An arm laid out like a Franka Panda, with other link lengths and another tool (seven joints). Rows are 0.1 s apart.
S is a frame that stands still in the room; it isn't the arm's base.
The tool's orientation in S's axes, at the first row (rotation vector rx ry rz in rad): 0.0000, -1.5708, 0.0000
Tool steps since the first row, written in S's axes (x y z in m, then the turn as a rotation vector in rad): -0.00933, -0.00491, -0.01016, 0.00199, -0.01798, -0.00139; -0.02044, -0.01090, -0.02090, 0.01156, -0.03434, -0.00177; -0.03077, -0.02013, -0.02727, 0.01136, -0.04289, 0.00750; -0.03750, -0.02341, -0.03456, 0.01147, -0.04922, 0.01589; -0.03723, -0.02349, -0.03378, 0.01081, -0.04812, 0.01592; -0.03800, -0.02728, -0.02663, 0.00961, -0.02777, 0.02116
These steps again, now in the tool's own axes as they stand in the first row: -0.01016, -0.00491, 0.00933, -0.00139, -0.01798, -0.00199; -0.02090, -0.01090, 0.02044, -0.00177, -0.03434, -0.01156; -0.02727, -0.02013, 0.03077, 0.00750, -0.04289, -0.01136; -0.03456, -0.02341, 0.03750, 0.01589, -0.04922, -0.01147; -0.03378, -0.02349, 0.03723, 0.01592, -0.04812, -0.01081; -0.02663, -0.02728, 0.03800, 0.02116, -0.02777, -0.00961
